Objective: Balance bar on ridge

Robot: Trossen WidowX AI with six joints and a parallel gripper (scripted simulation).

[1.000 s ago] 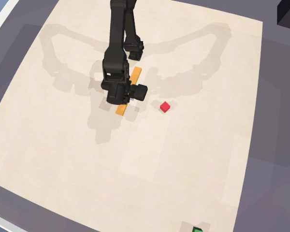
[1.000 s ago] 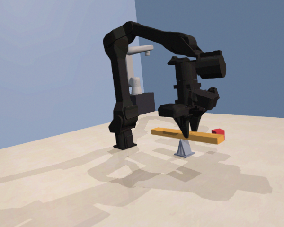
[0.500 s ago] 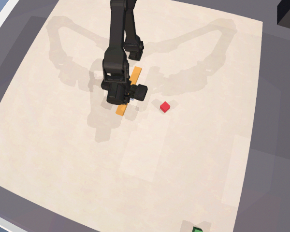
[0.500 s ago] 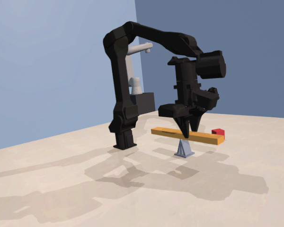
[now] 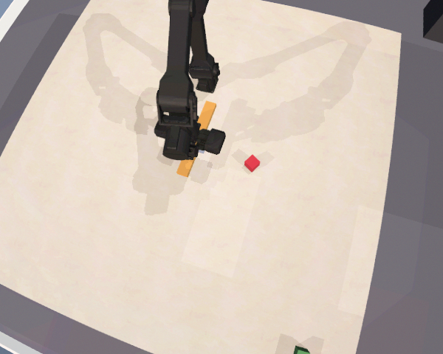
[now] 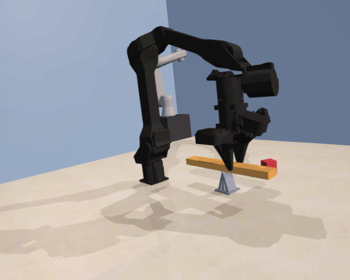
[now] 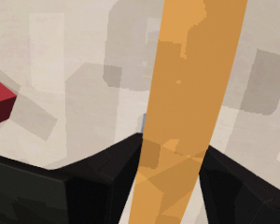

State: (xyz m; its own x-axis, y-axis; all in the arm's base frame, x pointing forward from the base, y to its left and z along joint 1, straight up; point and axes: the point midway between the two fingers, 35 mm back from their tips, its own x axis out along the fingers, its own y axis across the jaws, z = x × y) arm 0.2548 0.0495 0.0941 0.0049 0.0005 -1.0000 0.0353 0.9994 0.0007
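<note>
Now: gripper tip 30 mm past the orange bar. The rest, counted from my gripper tip: red cube (180 mm to the left, 40 mm below, 10 mm behind); green block (480 mm ahead, 450 mm to the left, 40 mm below).
</note>
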